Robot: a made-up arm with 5 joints.
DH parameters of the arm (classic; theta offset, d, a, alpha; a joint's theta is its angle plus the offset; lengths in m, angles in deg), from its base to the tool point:
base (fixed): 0 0.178 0 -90
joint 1: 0 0.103 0.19 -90
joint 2: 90 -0.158 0.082 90
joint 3: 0 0.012 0.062 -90
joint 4: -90 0.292 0.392 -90
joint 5: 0 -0.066 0.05 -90
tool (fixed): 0 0.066 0 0
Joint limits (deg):
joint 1: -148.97..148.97
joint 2: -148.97..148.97
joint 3: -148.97..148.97
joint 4: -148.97..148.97
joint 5: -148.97..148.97
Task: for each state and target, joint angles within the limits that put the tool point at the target. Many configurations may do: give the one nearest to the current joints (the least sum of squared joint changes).
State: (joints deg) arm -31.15 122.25 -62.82 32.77 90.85
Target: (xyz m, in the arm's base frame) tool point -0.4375 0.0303 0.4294
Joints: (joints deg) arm -35.09 116.06 -87.39 58.35 83.32
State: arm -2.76 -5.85 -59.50 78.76 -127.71
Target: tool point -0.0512 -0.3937 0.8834
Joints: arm -42.89 -13.48 -77.53 83.05 -113.30
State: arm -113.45 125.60 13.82 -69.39 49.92
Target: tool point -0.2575 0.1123 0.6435
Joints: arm -102.60 106.75 31.61 -96.90 33.41
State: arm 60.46 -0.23 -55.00 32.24 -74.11
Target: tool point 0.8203 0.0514 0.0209
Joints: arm 18.99 -36.13 -59.55 16.82 -64.65
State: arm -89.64 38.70 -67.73 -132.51 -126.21
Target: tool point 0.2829 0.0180 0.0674
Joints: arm -100.59 33.21 -58.07 -119.82 -133.49
